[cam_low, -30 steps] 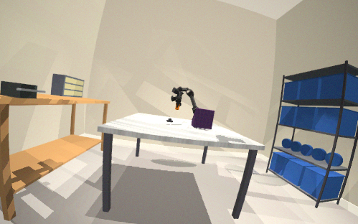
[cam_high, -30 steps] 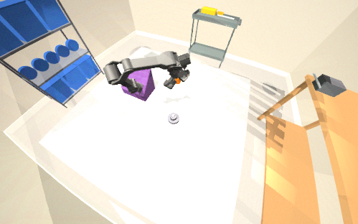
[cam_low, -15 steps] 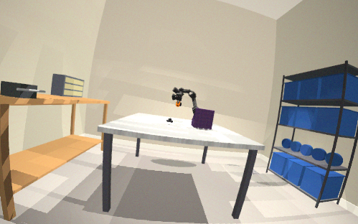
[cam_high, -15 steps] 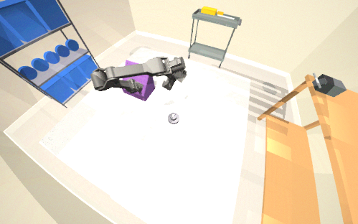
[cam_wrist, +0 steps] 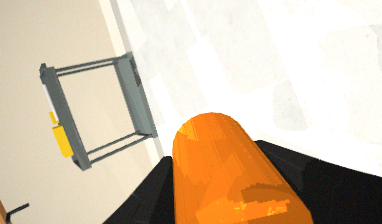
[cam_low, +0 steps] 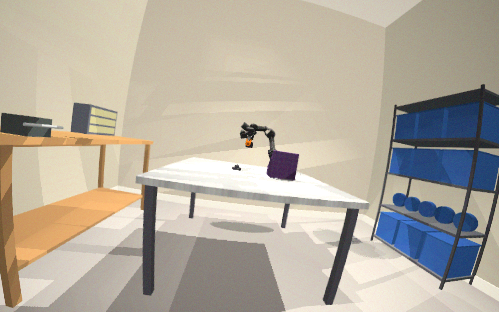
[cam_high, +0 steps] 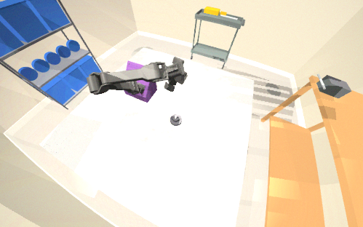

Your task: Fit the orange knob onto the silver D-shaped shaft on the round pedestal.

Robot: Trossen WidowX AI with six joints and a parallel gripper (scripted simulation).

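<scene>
The orange knob is 30 mm to the right of my gripper tip and 20 mm above it. From my gripper tip the other things lie so: pedestal 80 mm ahead, 180 mm to the right, 220 mm below.
</scene>
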